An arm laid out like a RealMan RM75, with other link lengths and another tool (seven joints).
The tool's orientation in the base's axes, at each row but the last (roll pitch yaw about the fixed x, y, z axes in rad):
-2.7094 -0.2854 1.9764
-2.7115 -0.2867 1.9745
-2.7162 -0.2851 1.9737
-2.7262 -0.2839 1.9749
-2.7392 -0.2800 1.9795
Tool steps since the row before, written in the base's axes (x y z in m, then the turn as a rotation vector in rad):
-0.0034 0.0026 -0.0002 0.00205 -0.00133 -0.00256
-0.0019 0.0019 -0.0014 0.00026 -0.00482 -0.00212
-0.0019 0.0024 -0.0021 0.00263 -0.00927 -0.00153
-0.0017 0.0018 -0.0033 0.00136 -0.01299 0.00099
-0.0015 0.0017 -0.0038 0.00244 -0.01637 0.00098
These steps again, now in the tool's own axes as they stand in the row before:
0.0035 -0.0014 0.0020 -0.00267 0.00202 0.00114
0.0020 -0.0001 0.0023 -0.00495 -0.00119 0.00137
0.0022 0.0004 0.0029 -0.00960 -0.00161 -0.00061
0.0013 0.0008 0.0038 -0.01170 -0.00532 -0.00251
0.0010 0.0010 0.0042 -0.01510 -0.00603 -0.00326

